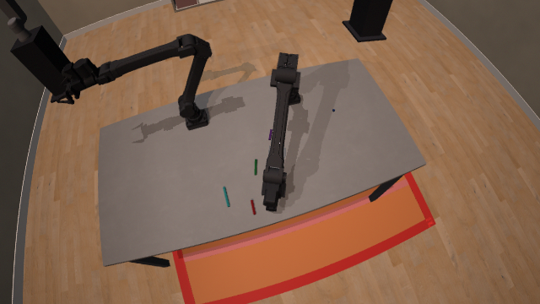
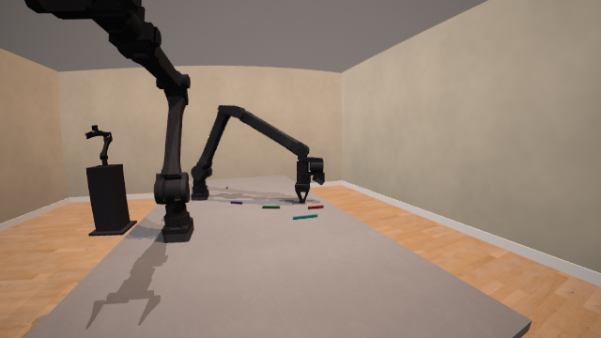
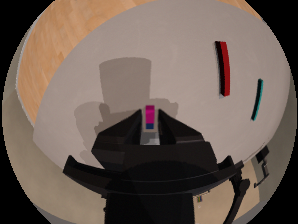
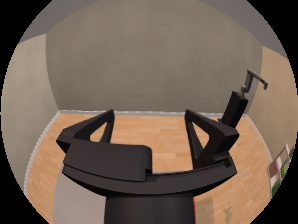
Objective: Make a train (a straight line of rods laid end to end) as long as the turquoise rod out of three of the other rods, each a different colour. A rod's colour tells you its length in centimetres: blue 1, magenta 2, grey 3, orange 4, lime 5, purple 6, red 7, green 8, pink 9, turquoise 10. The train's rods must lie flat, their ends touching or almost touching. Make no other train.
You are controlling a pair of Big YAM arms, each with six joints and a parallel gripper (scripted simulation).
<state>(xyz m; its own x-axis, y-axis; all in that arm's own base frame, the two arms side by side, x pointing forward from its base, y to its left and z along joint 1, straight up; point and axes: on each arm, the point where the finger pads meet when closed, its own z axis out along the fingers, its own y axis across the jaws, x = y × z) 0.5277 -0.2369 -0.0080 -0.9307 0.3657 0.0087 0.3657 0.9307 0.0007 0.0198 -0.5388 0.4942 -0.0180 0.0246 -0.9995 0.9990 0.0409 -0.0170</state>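
Right now the magenta rod is right at my left hand. The rest, counted from my left hand: turquoise rod: 5 cm behind, 22 cm to the right; red rod: 3 cm ahead, 11 cm to the right; green rod: 16 cm behind, 4 cm to the right.
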